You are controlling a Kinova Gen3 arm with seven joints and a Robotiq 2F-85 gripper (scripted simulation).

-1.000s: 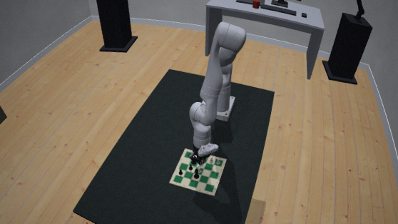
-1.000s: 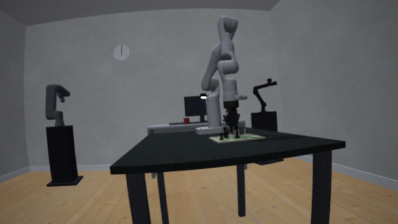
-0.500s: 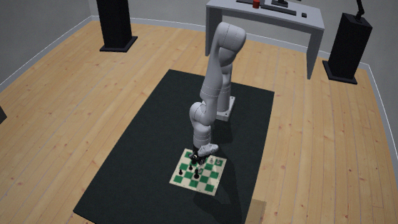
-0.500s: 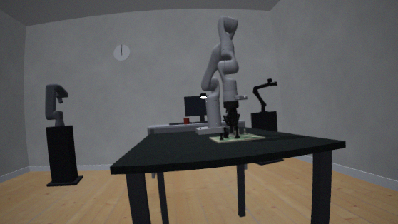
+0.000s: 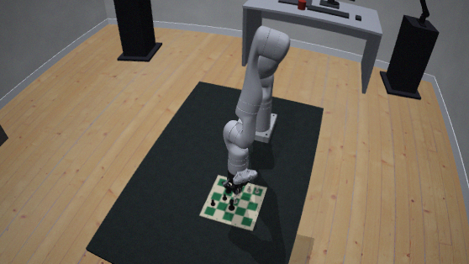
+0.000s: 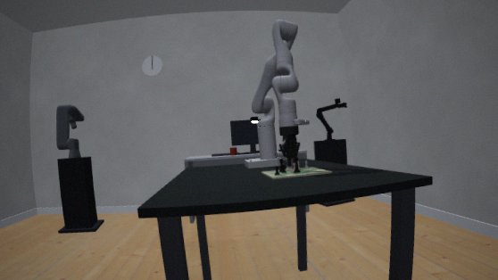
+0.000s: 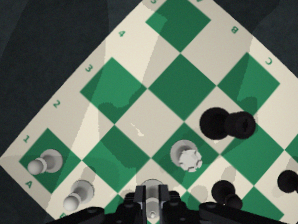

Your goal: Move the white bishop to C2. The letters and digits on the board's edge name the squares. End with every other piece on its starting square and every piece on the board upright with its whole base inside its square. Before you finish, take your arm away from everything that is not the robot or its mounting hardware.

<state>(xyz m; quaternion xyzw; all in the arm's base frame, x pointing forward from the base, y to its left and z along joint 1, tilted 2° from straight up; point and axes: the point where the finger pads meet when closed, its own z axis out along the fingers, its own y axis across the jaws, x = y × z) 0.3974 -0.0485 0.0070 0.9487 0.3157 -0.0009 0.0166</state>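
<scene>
The green-and-cream chessboard lies 40 mm below my hand, 40 mm ahead of it and 10 mm to the right of it. From my hand the other things lie so: black chess piece (70 mm ahead, 10 mm to the right).
</scene>
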